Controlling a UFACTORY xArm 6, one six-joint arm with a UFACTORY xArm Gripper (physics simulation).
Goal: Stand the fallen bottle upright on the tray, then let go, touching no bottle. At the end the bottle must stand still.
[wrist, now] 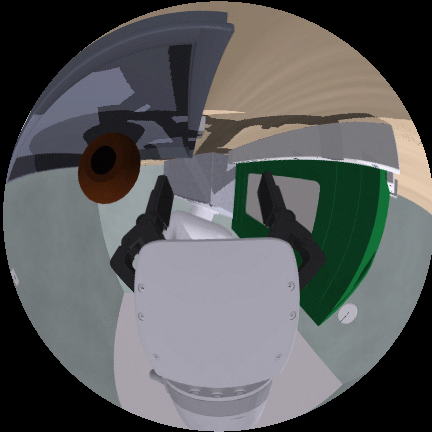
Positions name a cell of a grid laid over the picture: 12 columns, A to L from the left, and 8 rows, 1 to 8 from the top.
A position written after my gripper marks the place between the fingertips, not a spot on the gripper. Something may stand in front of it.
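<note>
There's a brown bottle (D4) to be seen here, and my gripper (F4) is visible too.
</note>
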